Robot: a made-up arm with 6 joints.
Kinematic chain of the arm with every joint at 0, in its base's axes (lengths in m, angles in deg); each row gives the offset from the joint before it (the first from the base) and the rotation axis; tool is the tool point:
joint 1: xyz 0 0 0.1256 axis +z
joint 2: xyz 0 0.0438 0 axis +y
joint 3: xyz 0 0 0.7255 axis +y
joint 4: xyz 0 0 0.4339 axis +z
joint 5: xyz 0 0 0 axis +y
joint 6: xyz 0 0 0.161 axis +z
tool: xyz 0 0 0
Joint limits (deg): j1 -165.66..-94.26 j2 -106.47..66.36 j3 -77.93..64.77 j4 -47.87..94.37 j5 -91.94..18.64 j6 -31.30..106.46
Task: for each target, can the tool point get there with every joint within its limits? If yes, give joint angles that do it. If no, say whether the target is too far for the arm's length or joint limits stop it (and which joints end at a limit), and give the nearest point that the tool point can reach.
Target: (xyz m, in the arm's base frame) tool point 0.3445 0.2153 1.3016
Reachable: yes | joints -140.52 -35.83 43.08 -9.81 -19.30 -20.63
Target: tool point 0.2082 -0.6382 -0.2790
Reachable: no: joint limits stop it (at a limit: joint 1, joint 2, joint 3, joint 5) | nearest point -0.0178 -1.0764 -0.0054 | short by 0.564 m
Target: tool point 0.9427 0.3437 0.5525
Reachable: yes | joints -157.29 -36.70 -63.83 -3.63 -17.47 39.02
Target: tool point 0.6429 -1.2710 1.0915
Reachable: no: too far | nearest point 0.0714 -0.9905 0.9036 | short by 0.664 m
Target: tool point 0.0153 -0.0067 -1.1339
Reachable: no: joint limits stop it (at a limit: joint 1, joint 2, joint 3) | nearest point 0.5385 0.0987 -0.6239 | short by 0.738 m
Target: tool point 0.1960 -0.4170 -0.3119
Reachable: no: joint limits stop it (at a limit: joint 1, joint 2, joint 3, joint 5) | nearest point 0.5480 0.0003 -0.4971 | short by 0.576 m
